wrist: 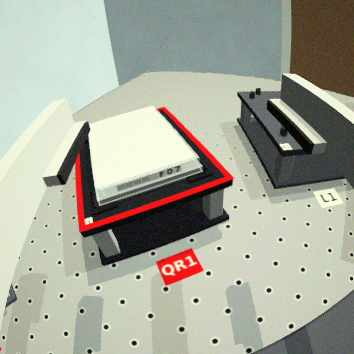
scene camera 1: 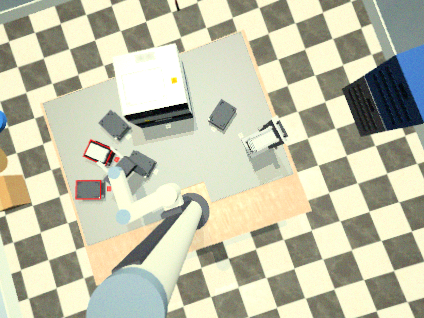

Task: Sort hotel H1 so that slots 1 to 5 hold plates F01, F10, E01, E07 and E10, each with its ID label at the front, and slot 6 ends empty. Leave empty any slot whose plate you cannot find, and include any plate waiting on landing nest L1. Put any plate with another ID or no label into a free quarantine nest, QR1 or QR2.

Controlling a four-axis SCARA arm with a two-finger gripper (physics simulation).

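Frame: origin at the arm's base, x ahead, y left, z up, level; metres.
Where they show: gripper, between the fingertips: (wrist: 176,96) (scene camera 1: 104,154).
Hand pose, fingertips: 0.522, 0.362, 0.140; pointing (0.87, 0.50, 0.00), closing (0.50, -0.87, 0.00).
Note:
After its pixels a point has its place, as x, y, z.
A white plate (scene camera 1: 97,151) {0.574, 0.432, 0.077} (wrist: 142,142) {0.563, 0.422, 0.077}, its front label reading F07, sits flat on the red-rimmed nest QR1 (wrist: 160,203) {0.515, 0.379, 0.063}. My gripper (scene camera 1: 109,158) {0.522, 0.362, 0.140} (wrist: 176,96) {0.522, 0.362, 0.140} is open and empty. Its fingers are above and to either side of the plate, the left one nearer to it in the wrist view. Landing nest L1 (scene camera 1: 115,125) {0.701, 0.275, 0.063} (wrist: 257,114) {0.681, 0.338, 0.063} shows no plate; the right finger hides part of it. Quarantine nest QR2 (scene camera 1: 89,190) {0.354, 0.568, 0.062} has a bare dark top. A rack with a white top (scene camera 1: 260,142) {0.268, -0.530, 0.262}, apparently hotel H1, stands at the table's right; its slots and labels cannot be read.
A large white instrument (scene camera 1: 150,82) {0.786, -0.074, 0.259} stands at the back of the table. One dark nest (scene camera 1: 143,163) {0.403, 0.179, 0.063} is beside the arm (scene camera 1: 145,202) {0.171, 0.145, 0.301}, and another dark nest (scene camera 1: 222,115) {0.525, -0.409, 0.063} is between the instrument and the rack. The arm's thick column (scene camera 1: 175,245) {0.032, -0.068, 0.689} crosses the front edge.

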